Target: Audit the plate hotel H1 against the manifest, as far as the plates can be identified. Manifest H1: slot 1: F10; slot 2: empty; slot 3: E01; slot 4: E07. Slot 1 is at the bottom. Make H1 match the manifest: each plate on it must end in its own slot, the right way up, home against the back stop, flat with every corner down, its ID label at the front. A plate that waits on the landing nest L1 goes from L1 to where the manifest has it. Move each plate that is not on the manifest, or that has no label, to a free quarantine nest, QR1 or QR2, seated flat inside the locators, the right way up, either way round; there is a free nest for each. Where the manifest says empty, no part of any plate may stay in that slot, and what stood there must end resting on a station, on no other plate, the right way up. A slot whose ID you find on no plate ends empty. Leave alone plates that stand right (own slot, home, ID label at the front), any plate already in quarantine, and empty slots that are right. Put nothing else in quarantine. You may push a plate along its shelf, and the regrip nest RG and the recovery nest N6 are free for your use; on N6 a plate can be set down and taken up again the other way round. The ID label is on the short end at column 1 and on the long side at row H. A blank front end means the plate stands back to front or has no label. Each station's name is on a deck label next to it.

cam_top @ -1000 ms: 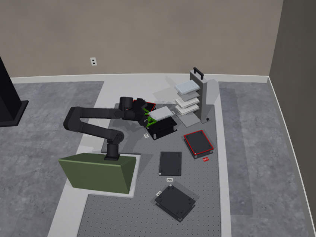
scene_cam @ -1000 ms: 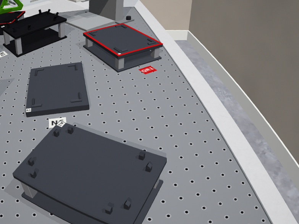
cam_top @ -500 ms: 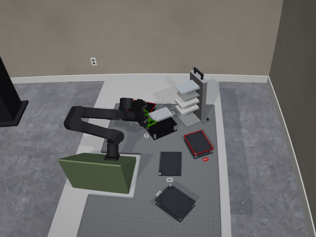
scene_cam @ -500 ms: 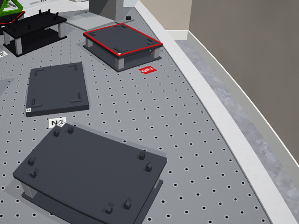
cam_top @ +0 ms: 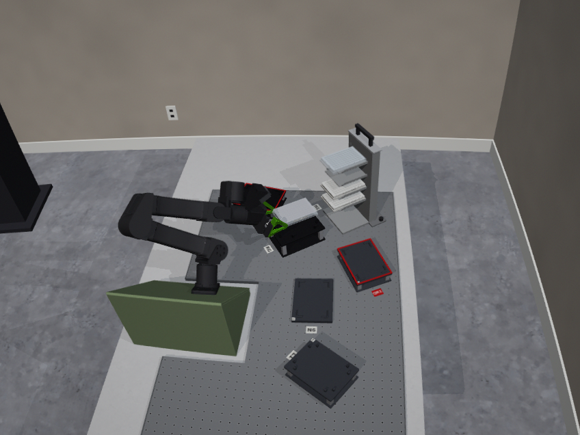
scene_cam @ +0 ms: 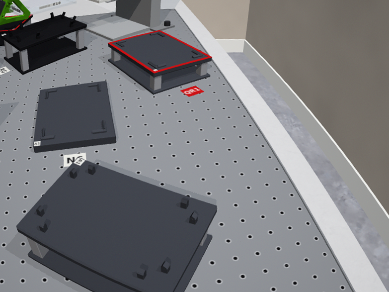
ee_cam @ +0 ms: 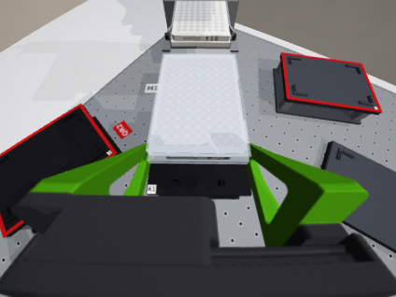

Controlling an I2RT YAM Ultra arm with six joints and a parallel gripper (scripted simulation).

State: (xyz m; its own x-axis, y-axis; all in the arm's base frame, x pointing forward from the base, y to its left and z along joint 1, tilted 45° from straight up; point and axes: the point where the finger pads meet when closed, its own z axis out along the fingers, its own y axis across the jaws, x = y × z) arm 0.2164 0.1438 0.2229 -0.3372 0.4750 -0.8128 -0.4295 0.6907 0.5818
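Now: the clear well plate 5 cm ahead of my hand and 2 cm to the left of it. From my hand the other things lie so: H1 deck label: 13 cm ahead, 17 cm to the left, 12 cm below; then black regrip nest RG: 5 cm ahead, 2 cm to the left, 6 cm below; then red-rimmed nest QR2: 8 cm behind, 20 cm to the left, 8 cm below.
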